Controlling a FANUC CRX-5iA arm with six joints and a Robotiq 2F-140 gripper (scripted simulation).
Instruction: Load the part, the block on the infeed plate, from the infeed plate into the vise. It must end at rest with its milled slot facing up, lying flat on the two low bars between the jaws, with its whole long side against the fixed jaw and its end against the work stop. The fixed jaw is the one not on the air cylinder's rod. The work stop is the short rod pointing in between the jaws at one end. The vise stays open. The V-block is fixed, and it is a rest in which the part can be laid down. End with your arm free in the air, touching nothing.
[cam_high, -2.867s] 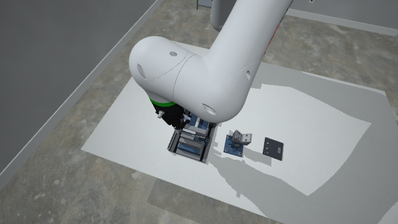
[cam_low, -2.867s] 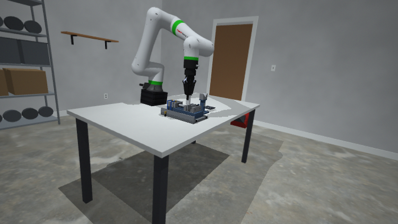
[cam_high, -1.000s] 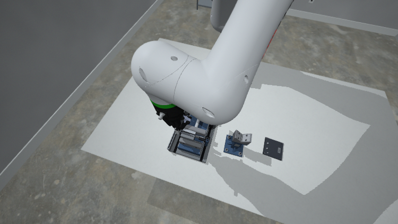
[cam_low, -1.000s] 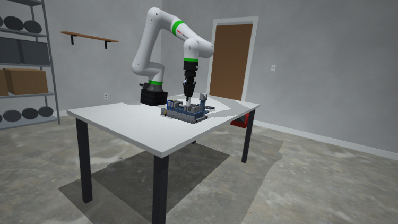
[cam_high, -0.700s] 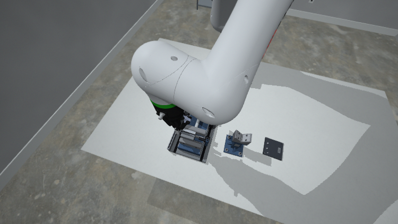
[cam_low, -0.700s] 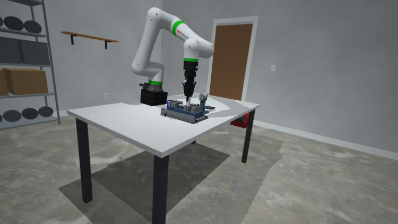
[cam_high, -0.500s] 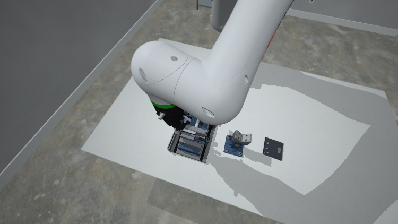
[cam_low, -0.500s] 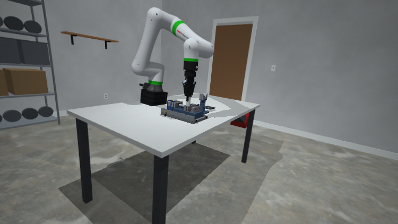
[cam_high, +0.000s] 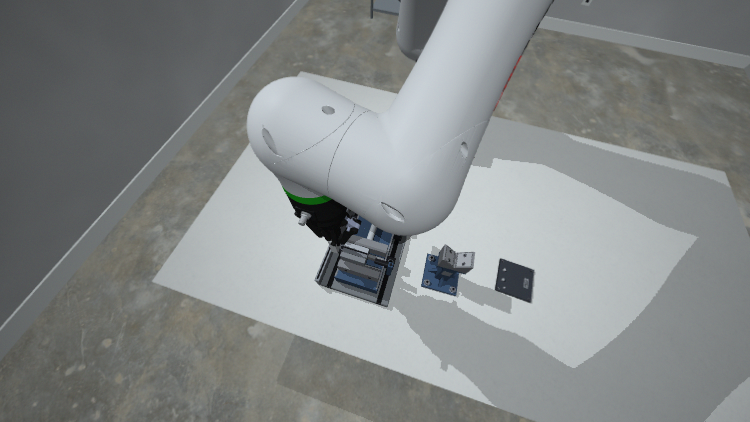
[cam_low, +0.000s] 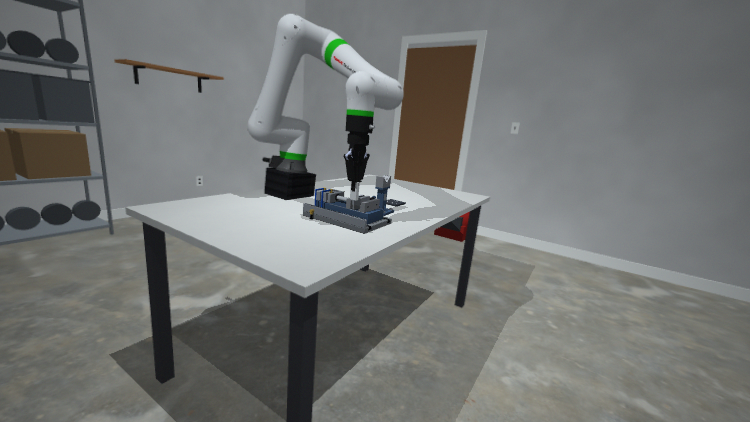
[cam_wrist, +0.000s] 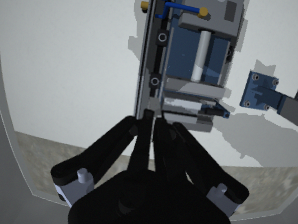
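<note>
Now: hand 5 cm to the right of the part and 4 cm above it. Also, from my hand: air cylinder rod 9 cm behind, 7 cm to the left, 6 cm below; vise 7 cm behind, 7 cm to the left, 10 cm below; air cylinder 16 cm behind, 7 cm to the left, 6 cm below.
</note>
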